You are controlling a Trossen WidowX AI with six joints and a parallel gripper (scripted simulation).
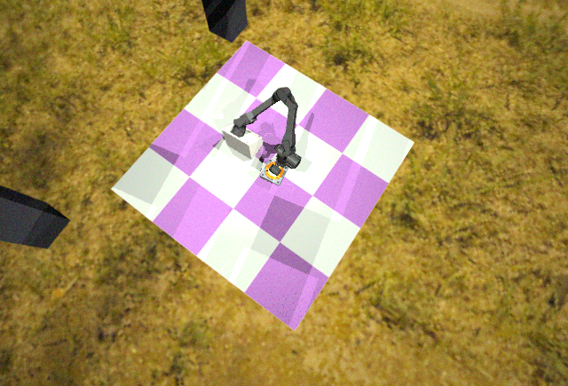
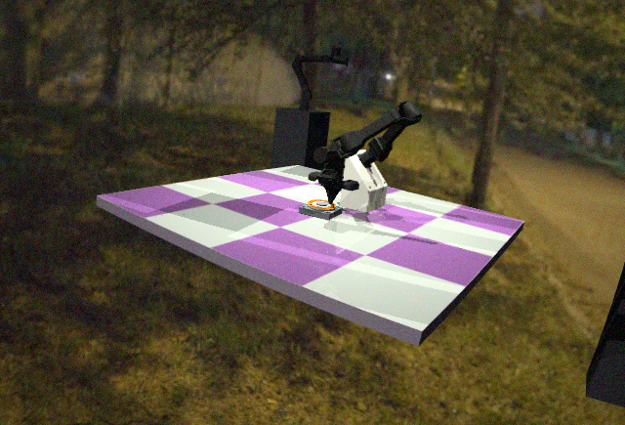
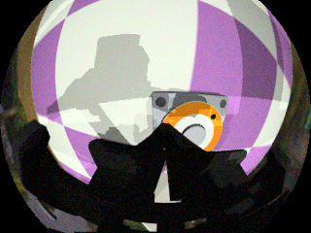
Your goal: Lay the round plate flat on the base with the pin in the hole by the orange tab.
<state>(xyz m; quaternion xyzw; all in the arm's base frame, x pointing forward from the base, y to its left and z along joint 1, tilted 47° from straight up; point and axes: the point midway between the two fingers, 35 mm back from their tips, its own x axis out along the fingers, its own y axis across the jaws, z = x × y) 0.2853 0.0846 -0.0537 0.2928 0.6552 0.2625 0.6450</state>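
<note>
Right now my gripper tip is 50 mm to the left of the square grey base, 30 mm above it and 20 mm past it.
</note>
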